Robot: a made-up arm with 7 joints. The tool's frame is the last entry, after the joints. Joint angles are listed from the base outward. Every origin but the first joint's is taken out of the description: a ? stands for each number. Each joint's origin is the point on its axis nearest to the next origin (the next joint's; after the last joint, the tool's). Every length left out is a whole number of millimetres.
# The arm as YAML. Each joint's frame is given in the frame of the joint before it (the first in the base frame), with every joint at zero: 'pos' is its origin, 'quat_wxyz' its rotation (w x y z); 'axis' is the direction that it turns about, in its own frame. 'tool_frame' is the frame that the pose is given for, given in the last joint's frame.
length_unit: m
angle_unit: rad
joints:
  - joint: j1
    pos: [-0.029, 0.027, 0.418]
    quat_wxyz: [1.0, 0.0, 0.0, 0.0]
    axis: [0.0, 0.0, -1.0]
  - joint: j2
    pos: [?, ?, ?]
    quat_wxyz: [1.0, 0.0, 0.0, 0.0]
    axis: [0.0, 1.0, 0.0]
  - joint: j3
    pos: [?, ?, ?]
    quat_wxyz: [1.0, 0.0, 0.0, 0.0]
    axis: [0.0, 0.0, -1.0]
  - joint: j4
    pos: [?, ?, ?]
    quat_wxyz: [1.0, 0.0, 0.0, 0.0]
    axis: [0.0, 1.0, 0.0]
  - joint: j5
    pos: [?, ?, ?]
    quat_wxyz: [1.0, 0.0, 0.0, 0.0]
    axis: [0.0, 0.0, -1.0]
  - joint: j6
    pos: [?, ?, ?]
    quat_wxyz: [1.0, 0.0, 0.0, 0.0]
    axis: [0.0, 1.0, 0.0]
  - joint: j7
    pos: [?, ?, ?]
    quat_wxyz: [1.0, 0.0, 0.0, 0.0]
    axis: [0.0, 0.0, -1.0]
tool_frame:
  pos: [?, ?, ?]
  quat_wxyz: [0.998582, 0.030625, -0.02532, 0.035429]
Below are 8 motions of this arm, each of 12 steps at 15 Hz.
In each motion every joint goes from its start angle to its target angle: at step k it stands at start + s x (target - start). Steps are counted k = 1, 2, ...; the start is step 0. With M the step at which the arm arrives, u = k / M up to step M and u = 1 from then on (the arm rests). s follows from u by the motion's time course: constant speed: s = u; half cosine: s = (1 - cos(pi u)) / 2; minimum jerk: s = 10 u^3 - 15 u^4 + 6 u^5.
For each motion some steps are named. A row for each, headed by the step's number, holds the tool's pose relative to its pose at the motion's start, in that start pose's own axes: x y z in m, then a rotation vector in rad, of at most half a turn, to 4 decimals.
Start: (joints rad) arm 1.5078 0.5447 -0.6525 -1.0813 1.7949 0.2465 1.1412
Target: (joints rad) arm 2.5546 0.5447 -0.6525 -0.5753 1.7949 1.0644 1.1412
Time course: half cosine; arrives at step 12
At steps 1, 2, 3, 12:
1: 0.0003 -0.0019 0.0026 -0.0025 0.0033 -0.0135
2: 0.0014 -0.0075 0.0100 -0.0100 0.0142 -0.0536
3: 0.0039 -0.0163 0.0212 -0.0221 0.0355 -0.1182
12: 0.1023 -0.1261 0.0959 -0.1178 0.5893 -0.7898

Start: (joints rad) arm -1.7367 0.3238 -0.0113 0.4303 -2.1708 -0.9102 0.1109
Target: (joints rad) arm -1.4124 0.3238 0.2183 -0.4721 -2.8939 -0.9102 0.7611
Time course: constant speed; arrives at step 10
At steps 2, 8, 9, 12:
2: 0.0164 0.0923 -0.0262 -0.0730 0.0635 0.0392
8: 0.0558 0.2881 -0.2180 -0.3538 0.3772 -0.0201
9: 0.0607 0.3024 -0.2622 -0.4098 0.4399 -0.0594
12: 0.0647 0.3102 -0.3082 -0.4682 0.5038 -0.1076

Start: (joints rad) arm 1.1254 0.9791 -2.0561 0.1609 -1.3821 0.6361 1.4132
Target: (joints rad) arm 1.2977 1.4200 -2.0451 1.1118 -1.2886 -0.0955 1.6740
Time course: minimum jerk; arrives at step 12
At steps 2, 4, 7, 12:
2: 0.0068 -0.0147 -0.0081 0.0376 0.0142 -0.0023
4: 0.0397 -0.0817 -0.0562 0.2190 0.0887 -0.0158
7: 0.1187 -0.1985 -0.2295 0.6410 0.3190 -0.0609
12: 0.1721 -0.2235 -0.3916 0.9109 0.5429 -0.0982

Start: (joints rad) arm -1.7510 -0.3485 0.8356 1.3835 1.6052 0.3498 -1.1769
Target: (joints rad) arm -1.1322 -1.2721 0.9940 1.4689 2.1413 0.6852 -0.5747
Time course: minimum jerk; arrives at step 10
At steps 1, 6, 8, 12:
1: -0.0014 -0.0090 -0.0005 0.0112 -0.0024 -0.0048
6: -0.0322 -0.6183 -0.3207 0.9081 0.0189 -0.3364
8: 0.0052 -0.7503 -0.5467 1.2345 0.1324 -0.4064
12: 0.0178 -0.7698 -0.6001 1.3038 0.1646 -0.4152

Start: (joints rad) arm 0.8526 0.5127 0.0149 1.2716 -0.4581 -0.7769 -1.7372
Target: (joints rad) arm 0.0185 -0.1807 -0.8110 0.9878 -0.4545 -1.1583 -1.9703
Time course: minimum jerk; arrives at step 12
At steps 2, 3, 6, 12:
2: 0.0440 0.0015 -0.0081 -0.0051 0.0517 0.0546
3: 0.1260 0.0091 -0.0292 -0.0129 0.1481 0.1624
6: 0.4908 0.1741 -0.2619 -0.0036 0.6279 0.8632
12: 0.5344 0.5659 -0.5939 0.1496 0.9784 1.8836

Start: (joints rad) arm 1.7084 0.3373 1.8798 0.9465 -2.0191 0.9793 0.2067
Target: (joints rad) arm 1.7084 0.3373 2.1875 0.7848 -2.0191 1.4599 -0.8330
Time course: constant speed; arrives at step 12
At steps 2, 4, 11, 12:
2: -0.0015 0.0183 -0.0088 0.0076 0.0619 0.1176
4: -0.0017 0.0356 -0.0180 0.0299 0.1237 0.2344
11: 0.0070 0.0869 -0.0530 0.2221 0.3025 0.6396
12: 0.0091 0.0930 -0.0582 0.2628 0.3192 0.6973

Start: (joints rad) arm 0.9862 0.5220 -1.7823 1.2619 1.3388 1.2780 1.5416
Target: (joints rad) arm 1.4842 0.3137 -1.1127 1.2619 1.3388 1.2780 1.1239
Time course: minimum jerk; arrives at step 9
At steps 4, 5, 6, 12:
4: 0.1388 0.1480 0.0246 -0.2957 0.3382 0.2616
5: 0.2073 0.2367 0.0030 -0.4346 0.5314 0.3981
6: 0.2615 0.3192 -0.0375 -0.5512 0.7164 0.5184
12: 0.3094 0.4100 -0.1060 -0.6719 0.9362 0.6473

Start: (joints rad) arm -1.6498 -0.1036 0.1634 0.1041 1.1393 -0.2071 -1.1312
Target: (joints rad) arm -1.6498 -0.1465 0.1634 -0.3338 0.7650 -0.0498 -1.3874
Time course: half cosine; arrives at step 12
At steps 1, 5, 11, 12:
1: -0.0052 -0.0004 0.0003 0.0030 -0.0077 0.0094
5: -0.1115 -0.0073 -0.0021 0.0437 -0.1661 0.2112
11: -0.2854 -0.0123 -0.0432 0.0201 -0.4198 0.5790
12: -0.2899 -0.0123 -0.0449 0.0177 -0.4262 0.5894

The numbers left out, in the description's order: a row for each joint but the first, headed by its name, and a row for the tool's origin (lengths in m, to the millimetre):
j2: 0.015 -0.041 0.0
j3: 0.005 0.0 0.466
j4: -0.007 0.012 0.0
j5: -0.004 0.0 0.435
j6: 0.024 -0.039 0.0
j7: -0.028 0.0 0.171
tool: 0.008 -0.002 0.0

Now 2 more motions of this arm.
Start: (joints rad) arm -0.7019 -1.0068 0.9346 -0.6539 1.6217 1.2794 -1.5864
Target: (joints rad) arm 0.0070 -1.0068 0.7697 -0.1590 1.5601 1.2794 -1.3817
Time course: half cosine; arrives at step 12
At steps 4, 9, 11, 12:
4: -0.0390 0.0709 -0.0760 -0.1066 0.0250 -0.0412
9: -0.1477 0.1821 -0.3035 -0.3867 0.0201 -0.1659
11: -0.1715 0.1929 -0.3580 -0.4486 0.0054 -0.1969
12: -0.1747 0.1939 -0.3652 -0.4567 0.0030 -0.2011

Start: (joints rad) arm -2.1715 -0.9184 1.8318 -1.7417 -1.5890 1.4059 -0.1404
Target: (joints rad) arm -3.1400 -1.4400 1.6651 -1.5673 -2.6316 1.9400 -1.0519
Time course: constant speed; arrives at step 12
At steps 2, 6, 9, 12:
2: 0.0413 -0.0557 -0.0769 -0.0733 0.0046 0.3337
6: 0.1682 -0.1232 -0.2245 -0.3000 0.0101 0.9256
9: 0.2902 -0.1317 -0.3236 -0.5272 0.0180 1.2830
12: 0.4234 -0.1024 -0.4077 -0.7839 0.0310 1.5529

